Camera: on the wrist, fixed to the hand. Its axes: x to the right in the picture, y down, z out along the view.
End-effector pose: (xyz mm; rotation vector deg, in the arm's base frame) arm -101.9 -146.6 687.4 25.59 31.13 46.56
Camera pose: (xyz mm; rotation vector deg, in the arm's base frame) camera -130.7 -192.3 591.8 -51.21 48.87 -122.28
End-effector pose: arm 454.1 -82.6 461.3 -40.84 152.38 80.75
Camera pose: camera 518.2 -171.7 465.8 -138.35 -38.23 -6.84
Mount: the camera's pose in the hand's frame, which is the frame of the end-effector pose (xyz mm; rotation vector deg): -25.0 -66.0 -84.2 4.74 -27.24 175.59
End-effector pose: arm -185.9 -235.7 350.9 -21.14 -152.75 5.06
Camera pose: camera -143.5 -305.8 424.1 153.72 -12.98 -43.36
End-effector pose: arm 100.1 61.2 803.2 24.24 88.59 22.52
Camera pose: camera 14.7 -7.3 793.7 -126.39 47.16 -108.67
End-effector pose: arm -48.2 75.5 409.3 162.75 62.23 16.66
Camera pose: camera -126.9 109.0 478.2 -66.59 158.29 18.55
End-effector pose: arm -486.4 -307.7 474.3 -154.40 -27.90 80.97
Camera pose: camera -447.8 -244.9 555.8 14.44 -122.77 -25.01
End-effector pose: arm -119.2 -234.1 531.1 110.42 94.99 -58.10
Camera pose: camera -161.6 -177.1 614.9 78.35 -101.28 9.96
